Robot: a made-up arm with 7 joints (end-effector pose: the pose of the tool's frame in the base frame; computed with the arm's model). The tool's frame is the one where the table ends. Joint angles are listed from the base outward.
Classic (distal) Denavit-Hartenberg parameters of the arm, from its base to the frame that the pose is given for. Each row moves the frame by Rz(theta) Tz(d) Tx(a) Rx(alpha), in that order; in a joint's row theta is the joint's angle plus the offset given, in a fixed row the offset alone. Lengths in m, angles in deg.
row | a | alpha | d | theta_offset
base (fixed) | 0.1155 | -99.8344 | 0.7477 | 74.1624
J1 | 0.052 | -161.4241 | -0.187 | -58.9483
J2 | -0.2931 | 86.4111 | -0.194 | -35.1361
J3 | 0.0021 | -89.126 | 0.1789 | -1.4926
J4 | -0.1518 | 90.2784 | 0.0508 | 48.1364
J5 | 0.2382 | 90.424 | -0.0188 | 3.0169
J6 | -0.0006 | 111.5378 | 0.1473 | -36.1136
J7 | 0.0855 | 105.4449 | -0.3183 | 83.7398
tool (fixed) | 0 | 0 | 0.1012 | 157.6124
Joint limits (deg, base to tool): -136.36..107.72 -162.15..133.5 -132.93..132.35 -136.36..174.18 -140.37..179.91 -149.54..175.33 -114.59..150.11
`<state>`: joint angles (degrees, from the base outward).
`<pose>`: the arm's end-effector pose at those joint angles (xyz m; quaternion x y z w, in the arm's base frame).
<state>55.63 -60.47 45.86 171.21 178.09 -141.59 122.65</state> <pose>0.7039 -0.0647 0.8178 -0.5993 -0.0510 -0.7958 0.0698</pose>
Working (the frame after each row of the table, in the pose's form):
after base (fixed): 0.0315 0.1111 0.7477 -0.6104 -0.4613 0.3882 0.5137
after J1: 0.2225 0.1109 0.7826 0.6142 0.4456 0.4123 0.5043
after J2: 0.0829 0.1599 1.1015 0.5011 0.4836 -0.5868 0.4131
after J3: 0.0504 -0.0160 1.1051 0.0368 0.4561 -0.0946 0.8841
after J4: 0.1768 0.0549 1.0371 -0.1464 -0.4799 -0.7431 0.4428
after J5: 0.3115 0.1630 0.8721 0.1872 0.4257 0.2098 0.8600
after J6: 0.4313 0.1422 0.9553 -0.0496 -0.5973 -0.6432 0.4765
after J7: 0.6081 -0.0814 0.7898 0.0663 0.5978 0.2230 0.7671

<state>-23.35 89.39 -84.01 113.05 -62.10 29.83 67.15</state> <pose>-0.4155 0.5263 0.3679 -0.8415 -0.0915 0.2374 0.4765</pose>
Working (the frame after each row of the table, in the pose's form):
after base (fixed): 0.0315 0.1111 0.7477 -0.6104 -0.4613 0.3882 0.5137
after J1: 0.2022 0.0699 0.8304 0.6590 0.0758 0.7466 0.0504
after J2: 0.0256 0.2648 0.5973 -0.2504 -0.3008 -0.6606 0.6407
after J3: 0.0137 0.3932 0.7213 -0.0010 0.3671 -0.9297 0.0300
after J4: -0.1312 0.3861 0.7889 0.9090 -0.0437 -0.1296 0.3938
after J5: -0.0129 0.5173 0.6281 -0.7701 -0.0711 0.5073 0.3802
after J6: -0.1363 0.5926 0.5995 -0.0936 0.3378 0.3668 0.8617
after J7: -0.3662 0.4495 0.4117 -0.0736 -0.8433 -0.4214 0.3254

